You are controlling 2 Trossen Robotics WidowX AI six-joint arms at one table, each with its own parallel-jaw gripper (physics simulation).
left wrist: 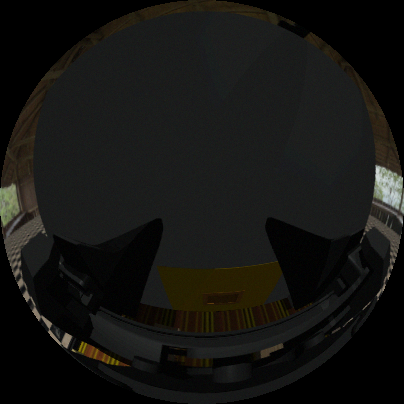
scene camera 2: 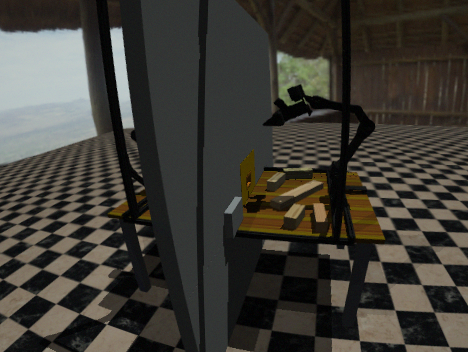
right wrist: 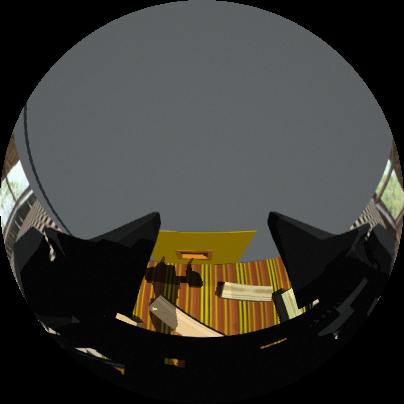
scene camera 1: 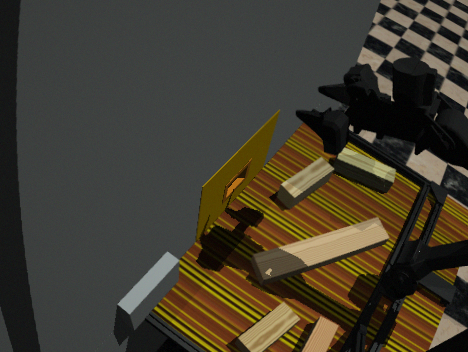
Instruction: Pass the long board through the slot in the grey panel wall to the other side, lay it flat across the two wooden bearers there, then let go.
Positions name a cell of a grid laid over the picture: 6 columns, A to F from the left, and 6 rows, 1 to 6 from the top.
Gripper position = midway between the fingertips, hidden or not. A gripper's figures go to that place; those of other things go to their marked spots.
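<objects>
There's a grey block (scene camera 1: B6) that's 77 cm from the lens, and the right gripper (scene camera 1: D2) is 74 cm from the lens.
</objects>
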